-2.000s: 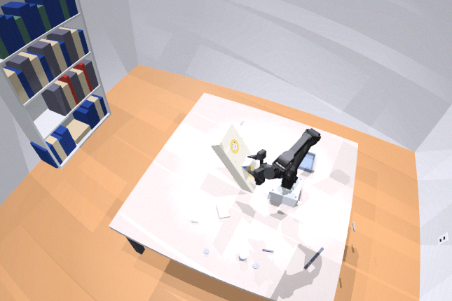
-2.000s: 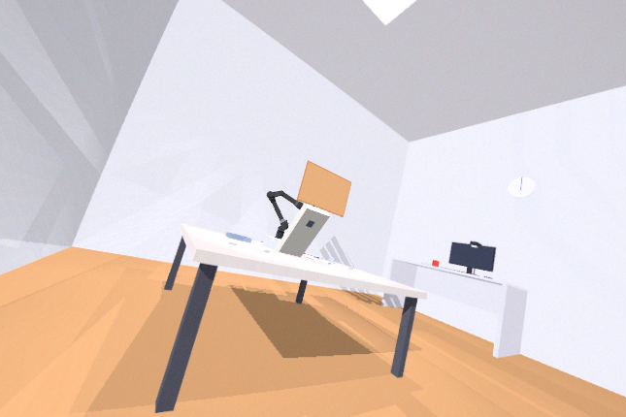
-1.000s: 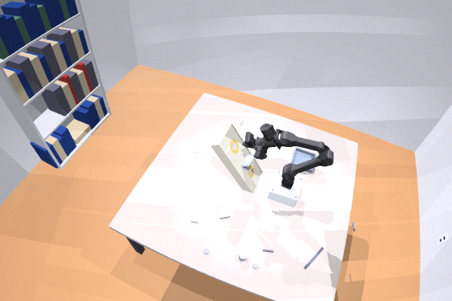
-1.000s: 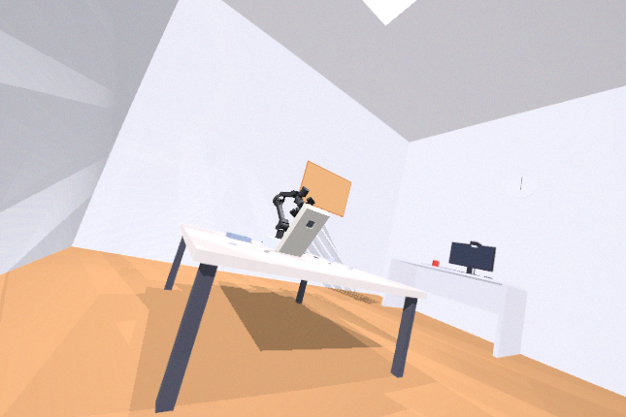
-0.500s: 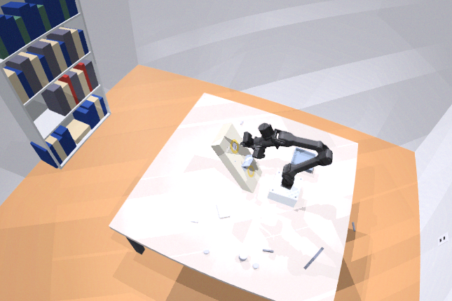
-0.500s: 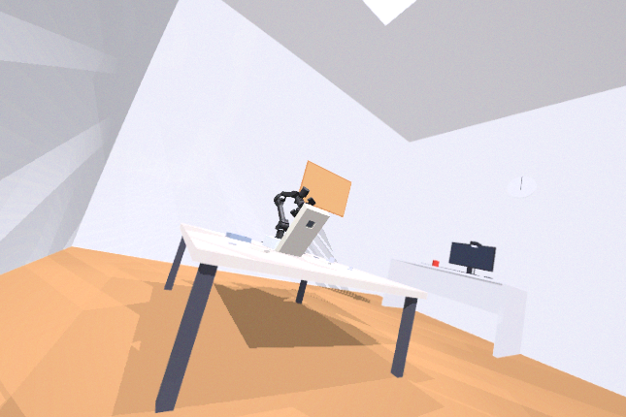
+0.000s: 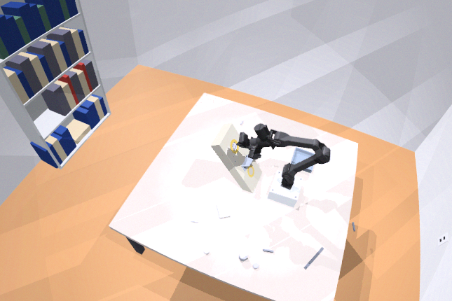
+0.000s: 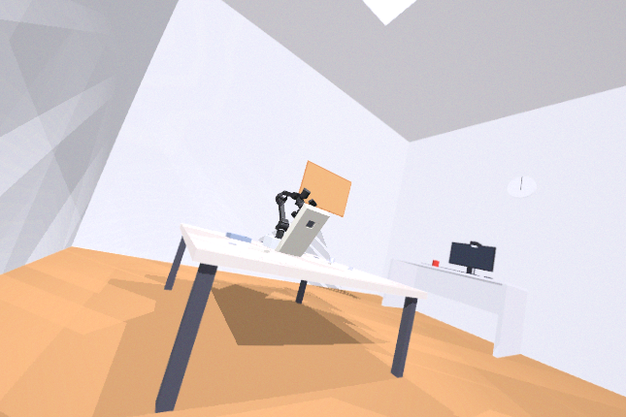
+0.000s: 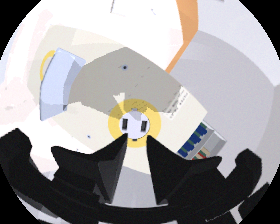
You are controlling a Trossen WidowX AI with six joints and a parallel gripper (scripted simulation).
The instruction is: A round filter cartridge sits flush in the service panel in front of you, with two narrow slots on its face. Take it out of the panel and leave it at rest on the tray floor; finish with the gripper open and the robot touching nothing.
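Now: the round filter cartridge 30 mm ahead of my gripper tip and 30 mm below it. From my gripper tip the other things lie so: blue-grey tray (350 mm behind, 330 mm to the right, 260 mm below); service panel (10 mm behind, 100 mm below).
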